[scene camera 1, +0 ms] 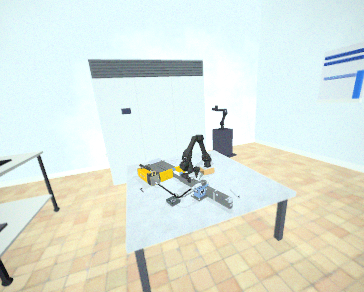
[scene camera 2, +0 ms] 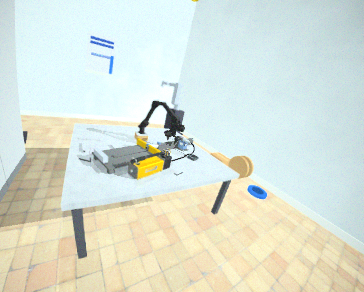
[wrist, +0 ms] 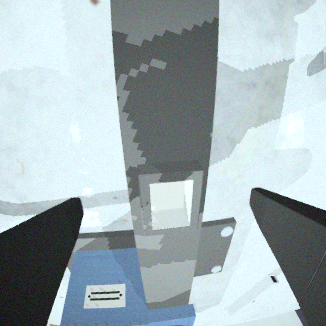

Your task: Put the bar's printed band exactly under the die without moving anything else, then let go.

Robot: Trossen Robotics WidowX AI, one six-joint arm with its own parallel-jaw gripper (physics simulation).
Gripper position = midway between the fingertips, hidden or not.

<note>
My gripper (wrist: 166, 201) is open and holds nothing. Also in view: a pale bar (wrist: 166, 195).
</note>
